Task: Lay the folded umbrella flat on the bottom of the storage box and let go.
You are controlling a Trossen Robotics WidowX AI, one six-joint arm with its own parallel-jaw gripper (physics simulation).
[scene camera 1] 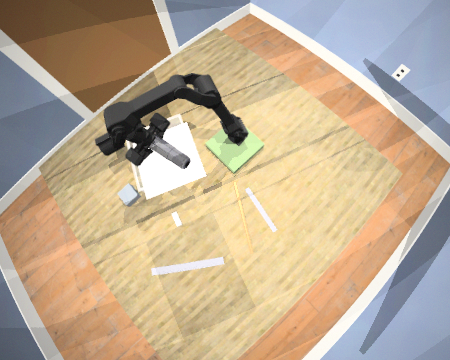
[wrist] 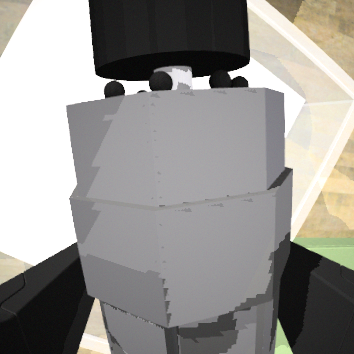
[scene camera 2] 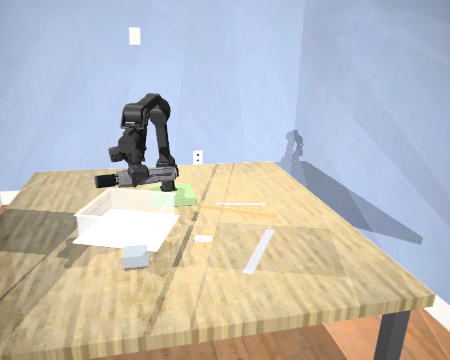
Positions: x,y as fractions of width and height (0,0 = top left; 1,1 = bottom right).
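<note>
Storage box (scene camera 2: 0.29,0.60), (scene camera 1: 0.35,0.48), (wrist: 0.15,0.16), resting on the table. Folded umbrella (scene camera 2: 0.27,0.50), (wrist: 0.51,0.59), carried by the gripper (scene camera 1: 0.35,0.40), (scene camera 2: 0.30,0.51), (wrist: 0.51,0.69), clear of everything else.
</note>
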